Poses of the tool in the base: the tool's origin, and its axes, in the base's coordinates. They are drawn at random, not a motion.
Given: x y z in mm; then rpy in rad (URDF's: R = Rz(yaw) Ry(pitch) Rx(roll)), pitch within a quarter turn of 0, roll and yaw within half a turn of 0.
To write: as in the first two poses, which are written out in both.
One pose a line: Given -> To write
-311 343 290 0.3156 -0.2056 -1.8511 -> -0.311 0.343 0.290 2.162 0.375 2.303
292 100 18 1.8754 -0.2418 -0.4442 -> 0.292 0.100 0.018 1.824 1.866 -1.940
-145 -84 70 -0.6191 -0.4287 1.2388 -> -0.145 -0.084 0.070 -2.238 0.737 -2.945
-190 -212 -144 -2.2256 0.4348 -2.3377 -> -0.190 -0.212 -0.144 -1.041 2.156 -0.454
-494 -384 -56 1.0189 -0.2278 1.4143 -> -0.494 -0.384 -0.056 1.837 1.035 -0.295
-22 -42 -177 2.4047 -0.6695 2.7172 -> -0.022 -0.042 -0.177 2.438 2.190 1.746
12 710 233 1.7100 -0.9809 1.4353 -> 0.012 0.710 0.233 2.556 1.648 -0.020
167 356 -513 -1.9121 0.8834 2.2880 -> 0.167 0.356 -0.513 -0.658 1.785 -2.156
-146 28 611 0.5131 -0.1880 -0.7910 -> -0.146 0.028 0.611 1.941 0.544 -2.682
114 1 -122 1.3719 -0.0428 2.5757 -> 0.114 0.001 -0.122 1.614 1.372 0.996
